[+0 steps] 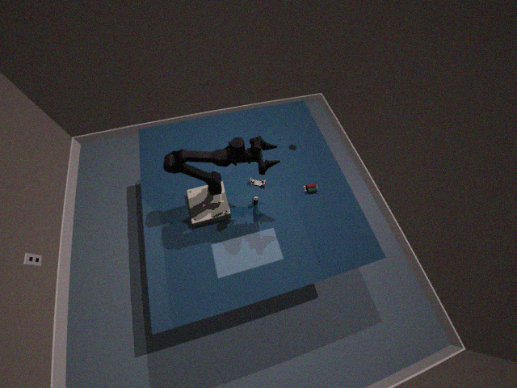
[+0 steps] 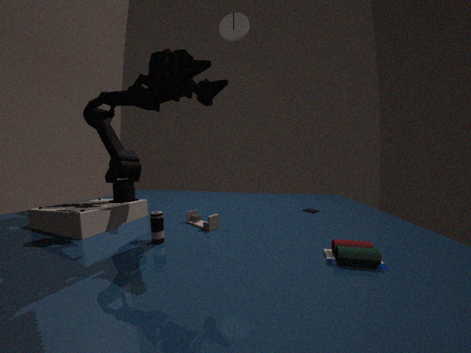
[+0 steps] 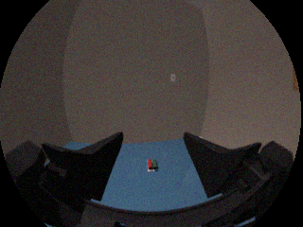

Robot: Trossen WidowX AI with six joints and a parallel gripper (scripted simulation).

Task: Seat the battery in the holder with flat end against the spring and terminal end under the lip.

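My gripper tip is 10 cm past the battery, 8 cm to the left of it and 34 cm above it. Round my gripper tip: black object (21 cm ahead, 31 cm to the left, 37 cm below); then card (26 cm ahead, 3 cm to the right, 36 cm below).
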